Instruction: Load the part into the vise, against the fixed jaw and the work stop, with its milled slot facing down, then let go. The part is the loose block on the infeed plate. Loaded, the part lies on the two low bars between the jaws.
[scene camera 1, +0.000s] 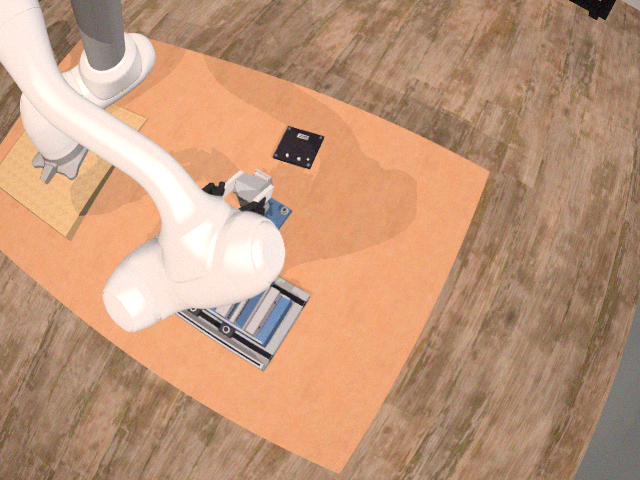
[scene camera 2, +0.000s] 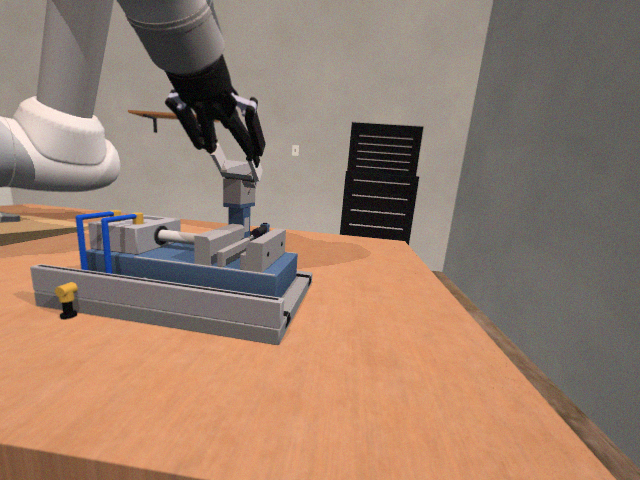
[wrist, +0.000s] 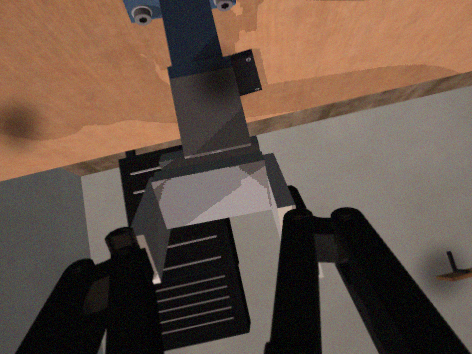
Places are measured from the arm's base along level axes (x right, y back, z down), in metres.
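Pixels of known places: gripper, fingertip midpoint: (scene camera 1: 255, 184) (scene camera 2: 242, 173) (wrist: 215, 185); arm's base, link origin: (scene camera 1: 67, 146).
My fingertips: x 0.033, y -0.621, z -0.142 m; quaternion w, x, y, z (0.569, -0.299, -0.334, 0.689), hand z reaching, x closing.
For each thing: its top centre in the pictures, then the offset to it from my fingertips. "pt": a spot on its surface instead.
- grey block, top centre: (wrist: 222, 221) (scene camera 1: 250, 182) (scene camera 2: 240, 160) dx +0.010, dy +0.002, dz -0.024 m
- grey head, surface spot: (wrist: 210, 112) (scene camera 2: 231, 190) pt dx +0.031, dy +0.014, dz +0.033 m
- blue post, top centre: (wrist: 202, 89) (scene camera 2: 239, 206) dx -0.001, dy +0.005, dz +0.065 m
- vise, top centre: (scene camera 2: 197, 225) (scene camera 1: 217, 285) dx +0.194, dy +0.020, dz +0.073 m
- spindle, surface spot: (scene camera 2: 206, 251) pt dx +0.246, dy -0.008, dz +0.094 m
- low bar, top centre: (scene camera 2: 237, 242) (scene camera 1: 243, 300) dx +0.201, dy -0.036, dz +0.092 m
- yellow-topped black knob, surface spot: (scene camera 2: 67, 298) pt dx +0.278, dy +0.131, dz +0.148 m
- black plate, top centre: (wrist: 223, 84) (scene camera 1: 298, 146) dx -0.186, dy -0.012, dz +0.164 m
My gripper (scene camera 1: 233, 198) (scene camera 2: 235, 155) (wrist: 215, 185) is tilted and shut on the part, a grey block (scene camera 1: 253, 187) (scene camera 2: 236, 168) (wrist: 215, 192) held between its light finger plates. The part is right above the grey head (scene camera 2: 235, 192) (wrist: 210, 112) of a blue post (scene camera 2: 238, 219) (wrist: 192, 35); I cannot tell whether they touch. The slot cannot be made out. The vise (scene camera 1: 277, 316) (scene camera 2: 180, 268) is nearer scene camera 2. Its jaw with screw holes (scene camera 2: 265, 252) faces the jaw on the spindle (scene camera 2: 206, 251), with a low bar (scene camera 2: 230, 253) between. The arm hides part of the vise in scene camera 1.
Two blue hoops (scene camera 2: 105, 245) stand at the vise's left, near a yellow-topped black knob (scene camera 2: 67, 298). A black plate (scene camera 1: 298, 147) (wrist: 247, 72) lies beyond the post. A tan board (scene camera 1: 67, 211) with a grey bracket (scene camera 1: 62, 166) lies near the arm's base.
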